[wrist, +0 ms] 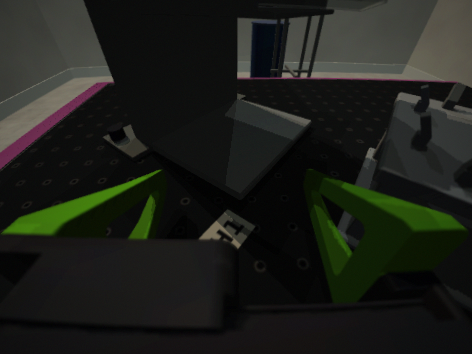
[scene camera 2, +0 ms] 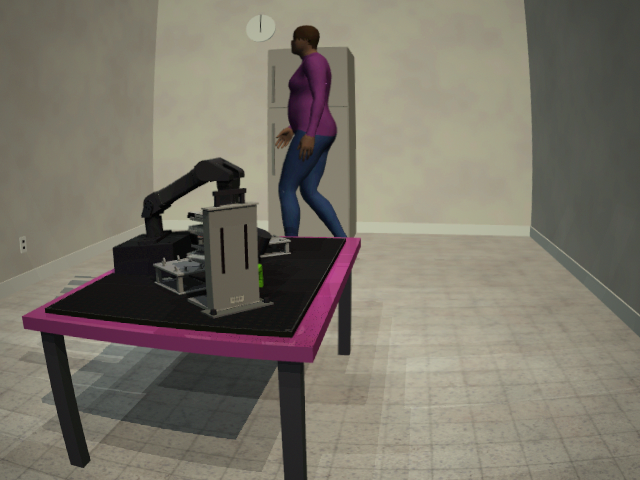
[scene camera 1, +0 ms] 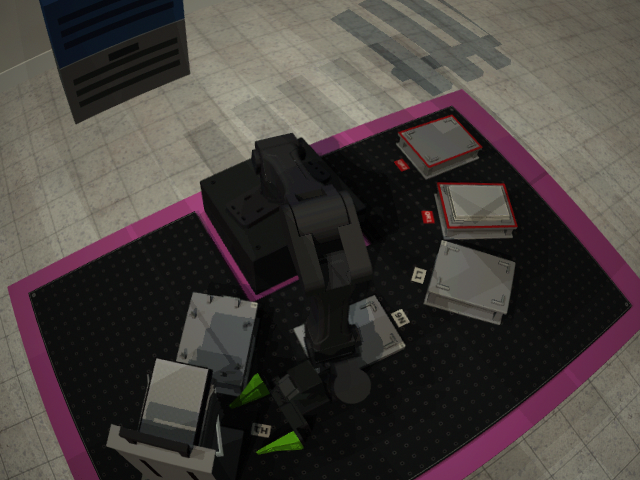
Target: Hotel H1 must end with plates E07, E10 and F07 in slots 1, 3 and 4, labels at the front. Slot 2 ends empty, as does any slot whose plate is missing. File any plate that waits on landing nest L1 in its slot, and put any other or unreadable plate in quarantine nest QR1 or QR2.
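Places are measured from the arm's base along level axes (x left, y down, z back), in centimetres.
Where they show: gripper, fingertip midpoint: (wrist: 235,177) (scene camera 1: 243,430); arm's base at its link origin: (scene camera 2: 155,238) (scene camera 1: 278,193).
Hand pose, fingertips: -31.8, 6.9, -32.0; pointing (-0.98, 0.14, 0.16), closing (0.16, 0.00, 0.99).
Things, the pixels of their top centre, and the offset from my fingertips, as dx, dy, dz. "*": a spot on its surface instead.
- pale plate at its top centre: (scene camera 1: 173,401) -7.9, -20.7, +2.5
- hotel's base at a spot on its surface: (wrist: 260,137) * -6.9, +1.6, +3.7
- H1 tag at its top centre: (wrist: 226,233) (scene camera 1: 260,430) +2.8, +2.3, -1.0
- Nest L1 at its top centre: (scene camera 1: 475,274) (scene camera 2: 262,238) +51.3, -3.2, -2.9
- QR1 at its top centre: (scene camera 1: 478,203) +65.7, -2.2, +9.0
- QR2 at its top centre: (scene camera 1: 441,137) +73.2, -2.2, +27.1
- empty nest at its top centre: (scene camera 1: 214,333) (scene camera 2: 181,260) +6.0, -5.2, +15.6
- Nest N6 at its top centre: (scene camera 1: 350,336) +26.0, +0.6, +3.6
Hotel H1 (scene camera 1: 204,457) (scene camera 2: 232,266) (wrist: 175,60) stands upright at the mat's end. A pale plate (scene camera 1: 178,395) lies at its top in scene camera 1. Lower slots are mostly hidden; no plate label is readable. The wrist view shows the hotel's base (wrist: 260,137) and the underside of a shelf or plate (wrist: 295,12) above it. My gripper (scene camera 1: 245,429) (wrist: 235,177) is open and empty, low before the hotel by the H1 tag (scene camera 1: 261,429) (wrist: 230,227). Nest L1 (scene camera 1: 473,281) holds no plate. A plate (scene camera 1: 479,202) lies on QR1 (scene camera 1: 475,227); QR2 (scene camera 1: 439,142) is bare.
An empty nest (scene camera 1: 219,335) (wrist: 430,150) (scene camera 2: 180,268) stands close beside the hotel. Nest N6 (scene camera 1: 379,335) lies partly under the arm, with no plate on its visible part. The arm's base block (scene camera 1: 248,232) (scene camera 2: 149,258) stands at the table's inner edge. A person (scene camera 2: 312,103) is beyond the table.
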